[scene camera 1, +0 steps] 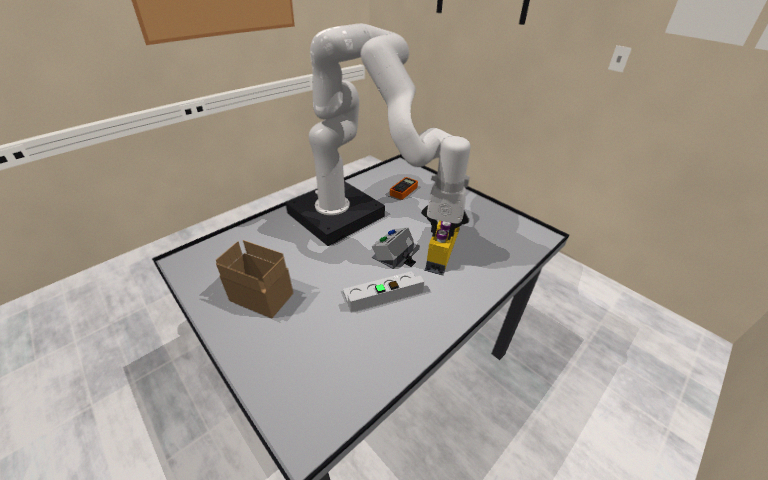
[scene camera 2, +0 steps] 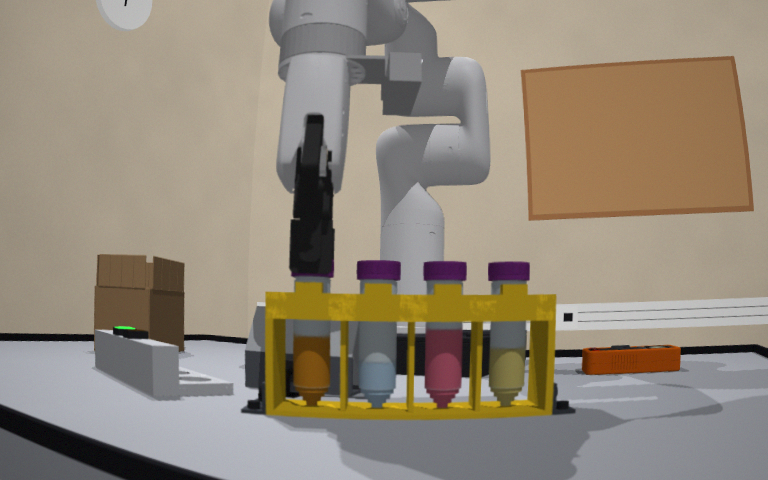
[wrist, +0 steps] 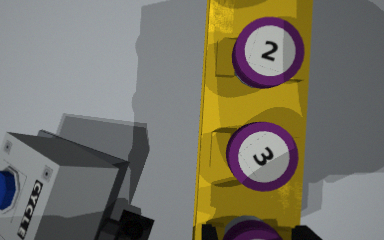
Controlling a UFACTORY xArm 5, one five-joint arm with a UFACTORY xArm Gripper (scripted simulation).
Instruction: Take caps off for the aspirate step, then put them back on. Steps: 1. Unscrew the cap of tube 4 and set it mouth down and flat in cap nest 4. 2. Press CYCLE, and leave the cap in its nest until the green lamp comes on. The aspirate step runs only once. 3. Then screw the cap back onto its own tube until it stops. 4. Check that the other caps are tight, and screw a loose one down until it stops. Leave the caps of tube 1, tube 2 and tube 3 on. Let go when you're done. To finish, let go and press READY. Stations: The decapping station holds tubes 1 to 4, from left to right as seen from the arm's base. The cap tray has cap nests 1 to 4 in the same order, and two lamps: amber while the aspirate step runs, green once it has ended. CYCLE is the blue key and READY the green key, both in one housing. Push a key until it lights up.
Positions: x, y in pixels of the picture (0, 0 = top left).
Labels:
cardboard box: scene camera 1 243, 280; scene camera 2 160, 312; not seen in the wrist view (out of frame)

